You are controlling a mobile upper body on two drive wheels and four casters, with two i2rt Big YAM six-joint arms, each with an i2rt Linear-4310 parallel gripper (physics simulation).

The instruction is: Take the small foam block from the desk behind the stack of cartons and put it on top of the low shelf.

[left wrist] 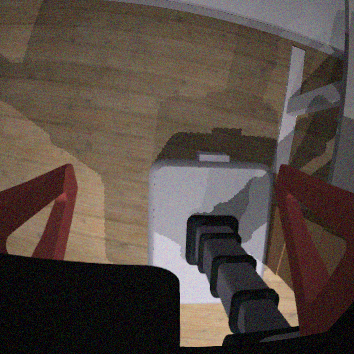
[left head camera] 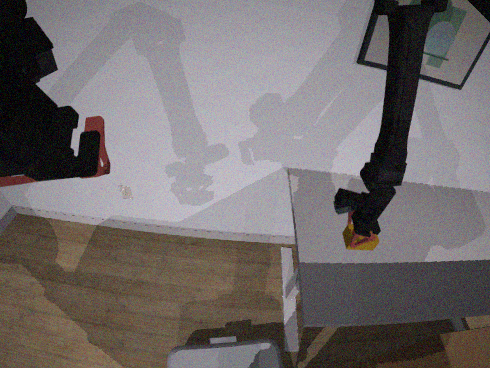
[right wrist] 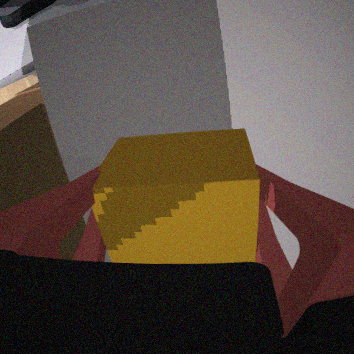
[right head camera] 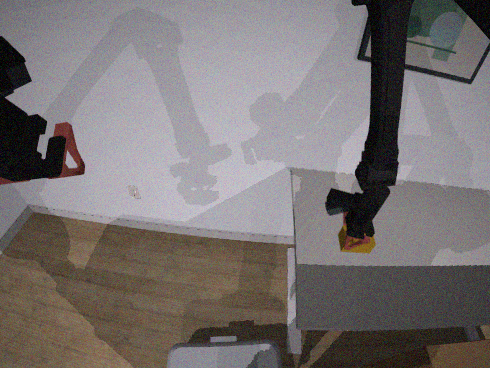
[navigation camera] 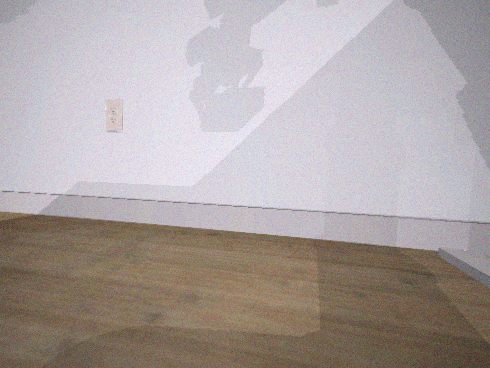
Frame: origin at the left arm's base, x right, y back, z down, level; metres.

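Where they show: left gripper, between the fingertips: point(left wrist: 175, 175) point(left head camera: 76, 172) point(right head camera: 56, 173); right gripper, between the fingertips: point(left head camera: 350, 238) point(right wrist: 178, 174) point(right head camera: 345, 240).
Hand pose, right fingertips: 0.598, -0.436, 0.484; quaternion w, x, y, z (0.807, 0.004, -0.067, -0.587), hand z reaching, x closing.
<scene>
After its pixels a point has its place, as x, y, z.
The yellow foam block point(left head camera: 368, 245) @(0.639, -0.399, 0.472) point(right head camera: 366, 246) @(0.643, -0.398, 0.464) point(right wrist: 185, 225) @(0.602, -0.441, 0.453) is between the fingers of my right gripper point(left head camera: 361, 240) point(right head camera: 356, 242) point(right wrist: 178, 174) @(0.598, -0.436, 0.484). It is held above the grey desk point(left head camera: 425, 220) @(1.232, -0.605, 0.690) point(right head camera: 425, 225) @(1.168, -0.592, 0.690) point(right wrist: 285, 65) @(0.606, -0.534, 0.690), near the desk's left part. My left gripper point(left wrist: 175, 175) @(0.009, -0.347, 0.133) is open and empty. In the head views part of it shows at the left edge, away from the desk. A brown surface point(left head camera: 467, 342) @(0.638, -0.085, 0.330) point(right head camera: 460, 352) @(0.647, -0.089, 0.330), possibly a carton, shows at the bottom right. I cannot make out the low shelf.
A pale suitcase point(left head camera: 225, 356) @(0.228, -0.256, 1.150) point(right head camera: 225, 356) @(0.232, -0.252, 1.150) point(left wrist: 170, 200) @(0.053, -0.160, 1.150) with a dark telescopic handle point(left wrist: 232, 275) @(0.194, -0.050, 0.671) stands on the floor, left of the white desk leg point(left head camera: 287, 280) point(left wrist: 290, 105) @(0.640, -0.612, 1.336). A framed picture point(left head camera: 442, 83) @(1.198, -0.921, 0.120) hangs on the wall. A wall outlet point(navigation camera: 114, 115) @(-0.333, -1.174, 1.013) is low on the wall.
</scene>
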